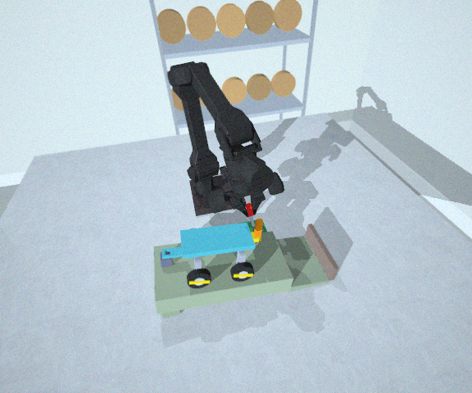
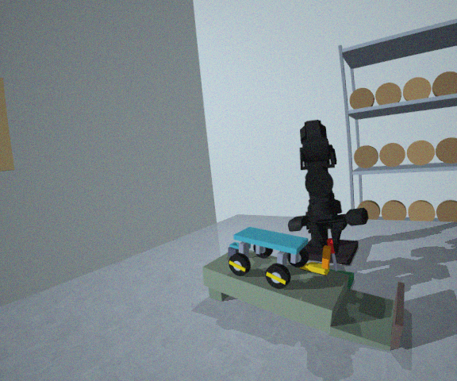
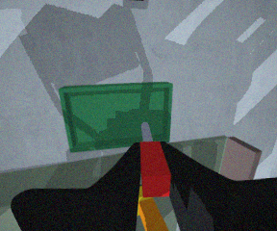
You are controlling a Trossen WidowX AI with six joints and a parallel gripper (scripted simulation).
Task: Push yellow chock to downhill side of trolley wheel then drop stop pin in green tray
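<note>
Now: the green tray 90 mm below my gripper tip and 20 mm to the right of it. The rest, counted from my gripper tip: yellow chock: 60 mm ahead, 30 mm to the right; green ramp: 130 mm to the right, 100 mm ahead, 40 mm below; red-headed stop pin: right at my gripper tip.
</note>
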